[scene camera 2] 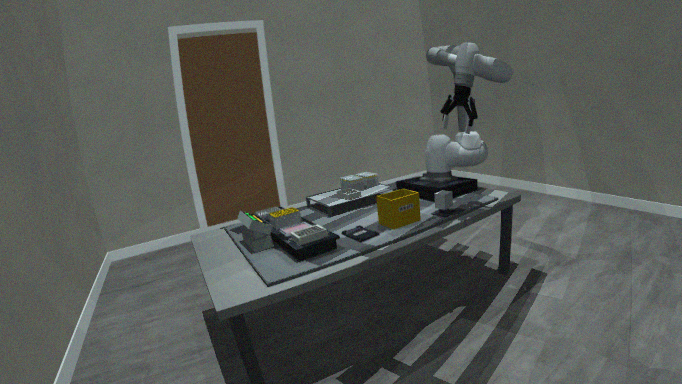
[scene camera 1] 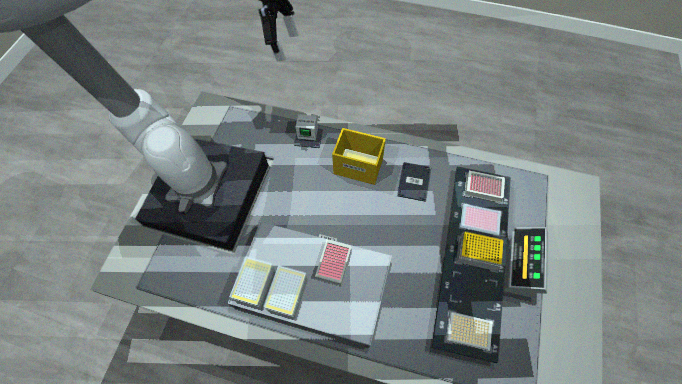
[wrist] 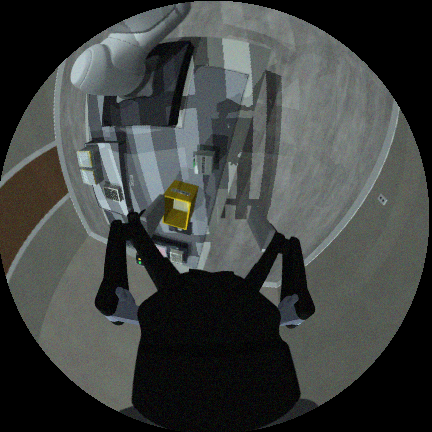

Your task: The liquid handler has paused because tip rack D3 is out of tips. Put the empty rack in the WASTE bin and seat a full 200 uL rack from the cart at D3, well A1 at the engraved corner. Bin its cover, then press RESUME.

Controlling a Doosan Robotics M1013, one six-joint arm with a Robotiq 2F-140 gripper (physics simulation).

My gripper (scene camera 2: 455, 131) is open, with nothing in its grasp. Further things: a tan rack (scene camera 1: 465, 330), a pink rack (scene camera 1: 476, 218), a yellow waste bin (scene camera 1: 348, 167), a cart tray (scene camera 1: 349, 311) and a green-lit box (scene camera 1: 308, 134).
My gripper shows as well in the wrist view (wrist: 207, 208). The yellow waste bin is seen too in scene camera 2 (scene camera 2: 399, 208) and in the wrist view (wrist: 178, 190). The cart tray shows as well in scene camera 2 (scene camera 2: 329, 198) and in the wrist view (wrist: 109, 152). The wrist view does not show the tan rack, which is hidden by my gripper.
